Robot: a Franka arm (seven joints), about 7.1 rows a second.
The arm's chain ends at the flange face. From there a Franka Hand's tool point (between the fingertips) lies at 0.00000 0.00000 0.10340 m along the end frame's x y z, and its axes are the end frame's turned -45 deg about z.
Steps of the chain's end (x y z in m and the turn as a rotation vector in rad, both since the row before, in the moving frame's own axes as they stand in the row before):
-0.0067, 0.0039, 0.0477, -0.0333, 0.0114, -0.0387
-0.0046, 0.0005, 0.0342, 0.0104, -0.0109, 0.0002
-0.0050, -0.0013, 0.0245, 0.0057, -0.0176, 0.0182
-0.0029, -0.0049, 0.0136, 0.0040, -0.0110, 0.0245
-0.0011, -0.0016, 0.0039, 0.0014, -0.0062, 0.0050
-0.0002, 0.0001, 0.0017, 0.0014, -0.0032, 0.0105
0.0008, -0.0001, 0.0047, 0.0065, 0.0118, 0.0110
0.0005, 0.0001, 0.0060, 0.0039, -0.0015, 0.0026
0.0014, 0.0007, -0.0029, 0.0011, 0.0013, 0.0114
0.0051, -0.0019, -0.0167, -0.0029, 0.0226, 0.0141
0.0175, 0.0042, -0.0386, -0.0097, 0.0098, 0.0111
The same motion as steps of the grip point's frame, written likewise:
-0.0090, 0.0013, 0.0476, -0.0316, -0.0155, -0.0387
-0.0036, -0.0045, 0.0342, 0.0151, -0.0004, 0.0002
-0.0035, -0.0062, 0.0245, 0.0165, -0.0084, 0.0182
0.0009, -0.0066, 0.0136, 0.0106, -0.0049, 0.0245
0.0000, -0.0025, 0.0039, 0.0054, -0.0034, 0.0050
-0.0003, -0.0004, 0.0017, 0.0033, -0.0013, 0.0105
0.0020, 0.0009, 0.0047, -0.0037, 0.0129, 0.0110
0.0005, 0.0000, 0.0060, 0.0038, 0.0017, 0.0026
0.0007, 0.0015, -0.0029, -0.0001, 0.0017, 0.0114
0.0064, 0.0041, -0.0167, -0.0180, 0.0139, 0.0141
0.0094, 0.0168, -0.0386, -0.0138, 0.0001, 0.0111

